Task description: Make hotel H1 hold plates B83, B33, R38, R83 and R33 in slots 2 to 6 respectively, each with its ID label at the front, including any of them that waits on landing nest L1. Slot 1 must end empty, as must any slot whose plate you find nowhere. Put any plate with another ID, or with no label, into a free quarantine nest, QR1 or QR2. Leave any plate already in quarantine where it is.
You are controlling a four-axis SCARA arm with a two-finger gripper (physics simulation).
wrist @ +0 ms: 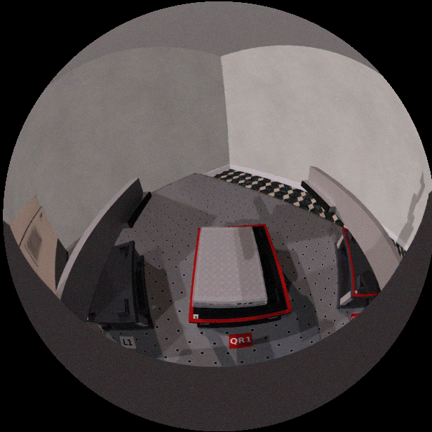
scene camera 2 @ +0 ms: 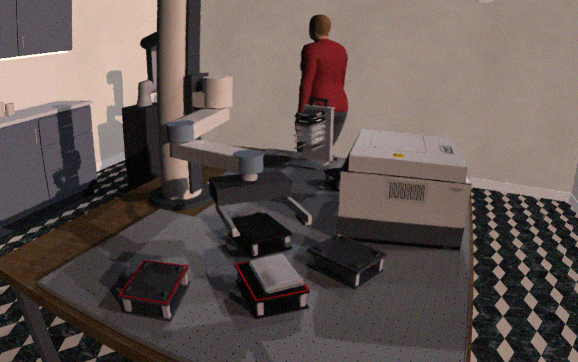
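Pixels of known places: gripper, fingertip midpoint: (scene camera 2: 273,226); arm's base, origin of the base link: (scene camera 2: 182,197).
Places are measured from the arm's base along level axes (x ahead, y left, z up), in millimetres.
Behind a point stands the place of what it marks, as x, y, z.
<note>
My gripper (scene camera 2: 270,226) @(582, -435, 188) (wrist: 227,175) is open, with nothing between its fingers. In scene camera 2 it hangs above a black nest (scene camera 2: 262,232) @(460, -242, 62). A pale plate (scene camera 2: 277,273) @(595, -444, 80) (wrist: 227,267) lies on the red-rimmed nest QR1 (scene camera 2: 280,306) @(618, -480, 18) (wrist: 274,301); small marks on its front edge are unreadable. Red-rimmed nest QR2 (scene camera 2: 155,282) @(359, -587, 63) bears no plate in scene camera 2; part of it (wrist: 361,270) shows behind the right finger in the wrist view. Nest L1 (scene camera 2: 347,257) @(709, -287, 63) (wrist: 112,290) bears no plate. Hotel H1 (scene camera 2: 328,135) @(365, 614, 141) stands far back with several plates; its slots and labels are too small to read.
A large white instrument (scene camera 2: 405,200) @(814, -82, 153) stands right of the nests. A low dark object (scene camera 2: 332,177) shows at its left side. A person in red (scene camera 2: 325,70) stands behind the hotel. The arm's column (scene camera 2: 172,100) @(33, -68, 378) rises at the table's back left.
</note>
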